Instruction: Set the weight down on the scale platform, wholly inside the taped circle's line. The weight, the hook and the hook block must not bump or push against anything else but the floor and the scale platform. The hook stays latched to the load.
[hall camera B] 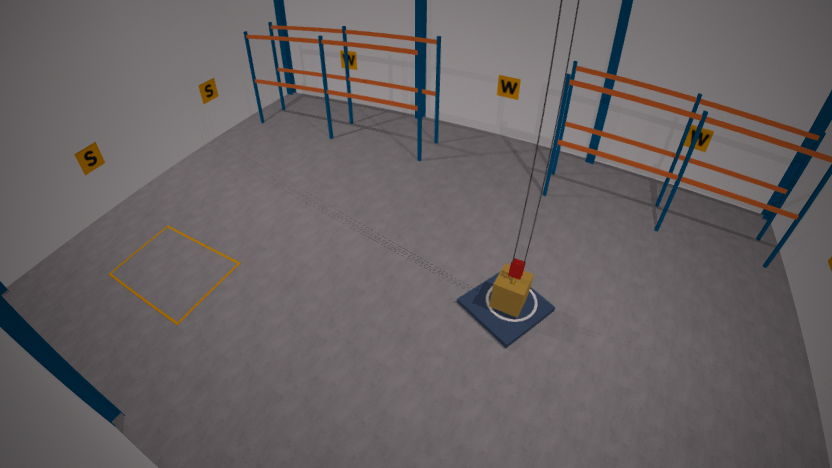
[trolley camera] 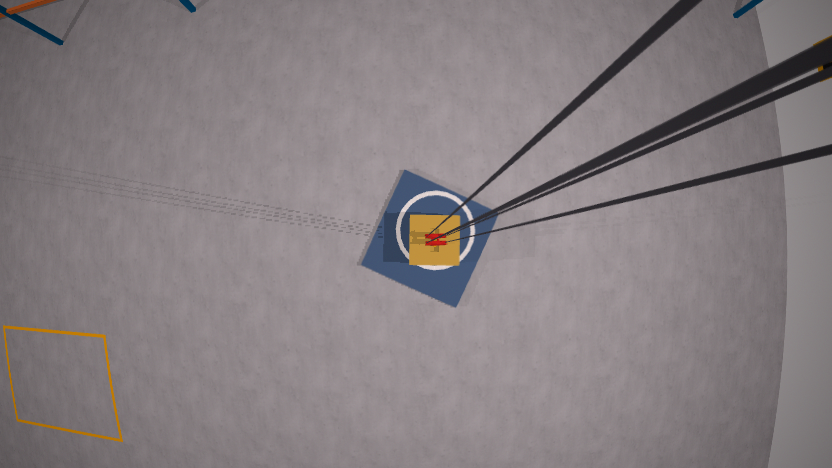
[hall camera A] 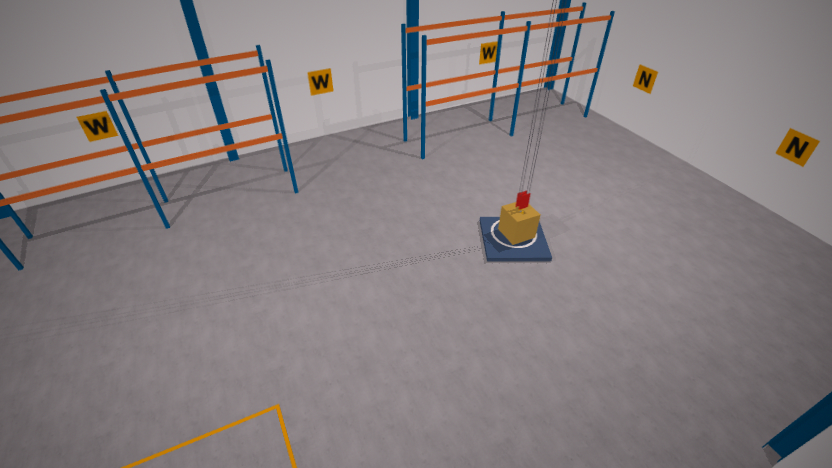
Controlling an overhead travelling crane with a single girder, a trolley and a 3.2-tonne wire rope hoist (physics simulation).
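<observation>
The yellow block-shaped weight (hall camera A: 517, 228) (hall camera B: 507, 300) (trolley camera: 421, 252) hangs upright low over the blue scale platform (hall camera A: 532, 254) (hall camera B: 506, 335) (trolley camera: 450, 291). I cannot tell whether its underside touches. In the trolley view it covers part of the lower line of the white taped circle (hall camera B: 535, 303) (trolley camera: 435, 192), and its lower corners reach over that line. Its shadow lies on the platform to the left. The red hook block (hall camera A: 523, 200) (hall camera B: 516, 268) (trolley camera: 435, 235) is just above the weight's top. The hook is latched to the weight; its tip is hidden.
Blue and orange racks (hall camera A: 423, 116) (hall camera B: 419, 139) stand along the W wall, away from the platform. An orange marked rectangle (hall camera A: 203, 435) (hall camera B: 203, 244) (trolley camera: 55, 331) lies on the floor. Four ropes run up from the hook block. Blue columns stand at the walls.
</observation>
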